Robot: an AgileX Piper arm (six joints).
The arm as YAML. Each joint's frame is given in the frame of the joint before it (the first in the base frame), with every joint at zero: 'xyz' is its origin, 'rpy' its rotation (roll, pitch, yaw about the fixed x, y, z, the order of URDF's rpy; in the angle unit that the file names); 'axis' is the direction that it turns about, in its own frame. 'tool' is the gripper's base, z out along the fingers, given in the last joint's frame.
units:
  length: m
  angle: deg
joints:
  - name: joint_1
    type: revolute
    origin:
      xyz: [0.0, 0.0, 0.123]
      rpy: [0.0, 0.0, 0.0]
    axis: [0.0, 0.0, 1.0]
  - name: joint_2
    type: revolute
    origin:
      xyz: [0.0, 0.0, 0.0]
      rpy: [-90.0, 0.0, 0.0]
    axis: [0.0, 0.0, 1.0]
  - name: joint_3
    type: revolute
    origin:
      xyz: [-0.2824, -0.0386, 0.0]
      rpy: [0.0, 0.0, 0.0]
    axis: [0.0, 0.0, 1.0]
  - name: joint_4
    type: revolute
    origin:
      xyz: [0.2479, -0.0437, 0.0]
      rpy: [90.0, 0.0, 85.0]
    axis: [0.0, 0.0, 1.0]
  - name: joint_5
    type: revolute
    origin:
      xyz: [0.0, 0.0, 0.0]
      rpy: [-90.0, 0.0, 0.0]
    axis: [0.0, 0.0, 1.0]
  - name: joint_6
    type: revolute
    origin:
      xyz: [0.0, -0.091, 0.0]
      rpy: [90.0, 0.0, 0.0]
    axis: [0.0, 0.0, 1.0]
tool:
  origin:
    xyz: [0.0, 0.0, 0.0]
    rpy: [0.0, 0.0, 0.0]
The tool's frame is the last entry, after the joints.
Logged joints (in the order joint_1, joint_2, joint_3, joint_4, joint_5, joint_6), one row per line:
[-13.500, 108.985, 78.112, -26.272, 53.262, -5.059]
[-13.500, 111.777, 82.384, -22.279, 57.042, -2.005]
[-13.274, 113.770, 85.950, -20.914, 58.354, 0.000]
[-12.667, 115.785, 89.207, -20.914, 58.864, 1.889]
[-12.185, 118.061, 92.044, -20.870, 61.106, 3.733]
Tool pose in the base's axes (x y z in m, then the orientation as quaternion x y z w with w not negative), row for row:
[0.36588, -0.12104, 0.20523, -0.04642, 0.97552, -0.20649, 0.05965]
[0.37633, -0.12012, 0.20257, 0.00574, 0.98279, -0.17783, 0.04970]
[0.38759, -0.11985, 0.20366, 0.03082, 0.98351, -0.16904, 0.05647]
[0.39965, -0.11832, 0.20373, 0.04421, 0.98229, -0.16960, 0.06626]
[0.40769, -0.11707, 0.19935, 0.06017, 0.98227, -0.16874, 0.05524]
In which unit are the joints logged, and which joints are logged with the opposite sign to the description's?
The joints are logged in degrees. Opposite sign: joint_3.
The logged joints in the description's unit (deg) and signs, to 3 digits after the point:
[-13.500, 108.985, -78.112, -26.272, 53.262, -5.059]
[-13.500, 111.777, -82.384, -22.279, 57.042, -2.005]
[-13.274, 113.770, -85.950, -20.914, 58.354, 0.000]
[-12.667, 115.785, -89.207, -20.914, 58.864, 1.889]
[-12.185, 118.061, -92.044, -20.870, 61.106, 3.733]

